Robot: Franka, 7 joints.
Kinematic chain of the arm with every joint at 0, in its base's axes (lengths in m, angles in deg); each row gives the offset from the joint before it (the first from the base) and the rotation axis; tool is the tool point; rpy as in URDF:
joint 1: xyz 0 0 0.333 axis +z
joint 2: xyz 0 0 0 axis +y
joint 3: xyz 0 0 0.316 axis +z
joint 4: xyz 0.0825 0 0 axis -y
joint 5: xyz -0.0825 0 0.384 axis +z
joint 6: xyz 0 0 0 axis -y
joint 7: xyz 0.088 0 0 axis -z
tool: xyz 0 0 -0.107 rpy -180 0 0
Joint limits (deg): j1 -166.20..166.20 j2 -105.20..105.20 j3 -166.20..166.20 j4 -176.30..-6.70 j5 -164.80..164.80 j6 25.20..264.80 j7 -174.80..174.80
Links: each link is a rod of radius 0.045 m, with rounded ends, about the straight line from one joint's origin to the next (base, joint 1, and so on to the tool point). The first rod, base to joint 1, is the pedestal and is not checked.
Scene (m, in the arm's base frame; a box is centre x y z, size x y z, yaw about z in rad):
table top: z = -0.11
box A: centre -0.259 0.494 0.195 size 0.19 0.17 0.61 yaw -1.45
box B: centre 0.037 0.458 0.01 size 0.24 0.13 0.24 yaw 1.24
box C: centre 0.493 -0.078 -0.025 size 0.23 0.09 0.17 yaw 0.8
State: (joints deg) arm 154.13 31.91 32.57 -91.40 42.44 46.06 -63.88
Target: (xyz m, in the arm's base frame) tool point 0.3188 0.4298 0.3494
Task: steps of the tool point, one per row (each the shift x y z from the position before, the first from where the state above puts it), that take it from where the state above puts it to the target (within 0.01 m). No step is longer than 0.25 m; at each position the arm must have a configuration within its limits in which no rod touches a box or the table.
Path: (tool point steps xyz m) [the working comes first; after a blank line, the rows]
Joints at the target: 77.29 28.76 -34.22 -93.38 24.73 53.33 -63.88
Straight joint move there: touches box A.

1: -0.0069 0.1920 0.0541
2: 0.0677 0.1758 0.0665
3: 0.1291 0.1289 0.0743
4: 0.1647 0.0603 0.0770
5: 0.1496 0.0758 -0.1175
6: 0.1793 -0.0080 -0.1129
7: 0.1678 -0.0937 -0.0929

